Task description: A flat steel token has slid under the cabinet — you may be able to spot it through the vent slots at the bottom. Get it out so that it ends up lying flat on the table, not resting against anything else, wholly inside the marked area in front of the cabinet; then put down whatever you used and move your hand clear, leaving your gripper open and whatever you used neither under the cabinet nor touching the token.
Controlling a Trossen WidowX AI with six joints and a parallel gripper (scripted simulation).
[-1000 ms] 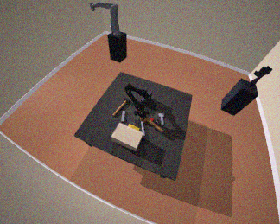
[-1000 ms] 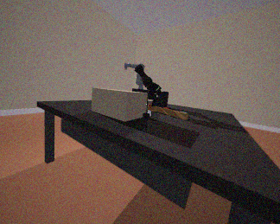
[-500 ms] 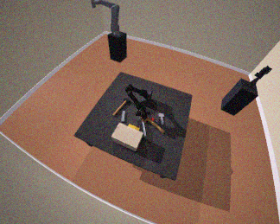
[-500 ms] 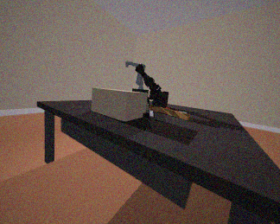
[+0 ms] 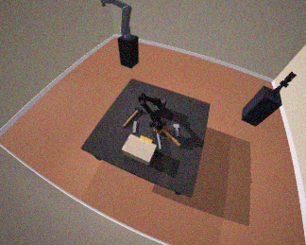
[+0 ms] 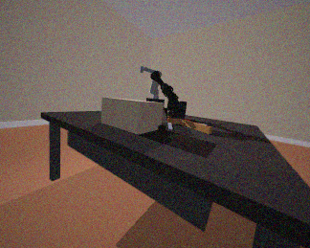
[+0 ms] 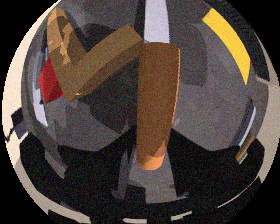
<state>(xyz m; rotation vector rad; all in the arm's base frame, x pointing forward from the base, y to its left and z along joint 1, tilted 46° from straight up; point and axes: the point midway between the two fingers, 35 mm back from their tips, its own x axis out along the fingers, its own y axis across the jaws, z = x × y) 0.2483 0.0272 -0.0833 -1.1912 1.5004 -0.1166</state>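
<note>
The small red piece lies 130 mm to the left of my gripper tip, 20 mm behind it and 10 mm above it. The rest, counted from my gripper tip: steel token (400 mm ahead, 20 mm to the left, 10 mm below); grey bar (230 mm to the right, 130 mm ahead).
</note>
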